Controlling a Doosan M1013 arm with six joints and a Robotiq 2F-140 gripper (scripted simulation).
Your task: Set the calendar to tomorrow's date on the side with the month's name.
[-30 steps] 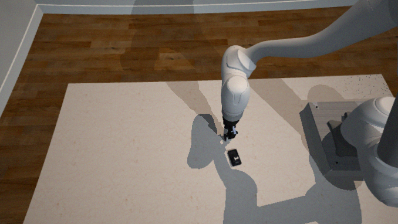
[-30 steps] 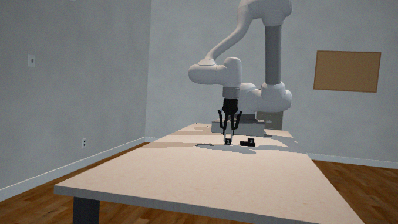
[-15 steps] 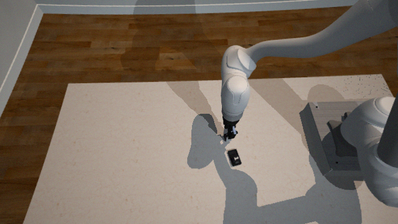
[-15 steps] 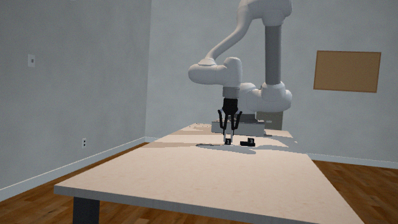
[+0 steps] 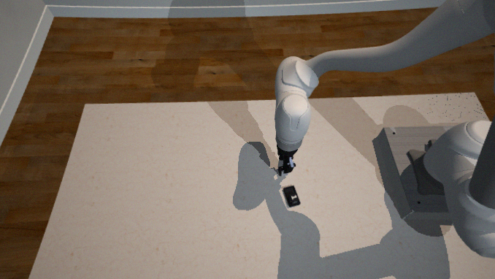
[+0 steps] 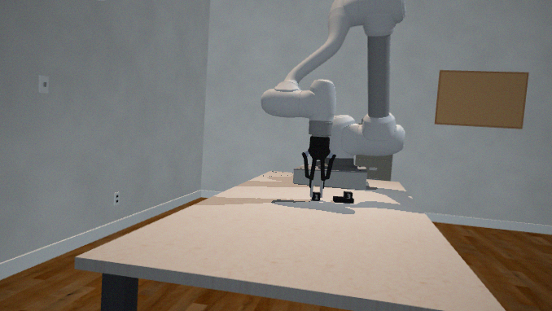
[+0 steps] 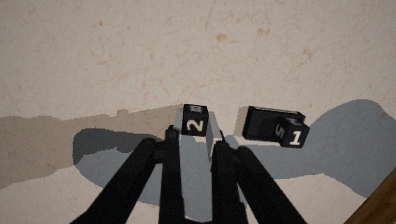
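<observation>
Right now my hand is 30 mm above the black cube. From my hand the other things lie so: black tray 100 mm to the left, 40 mm below, 40 mm behind.
</observation>
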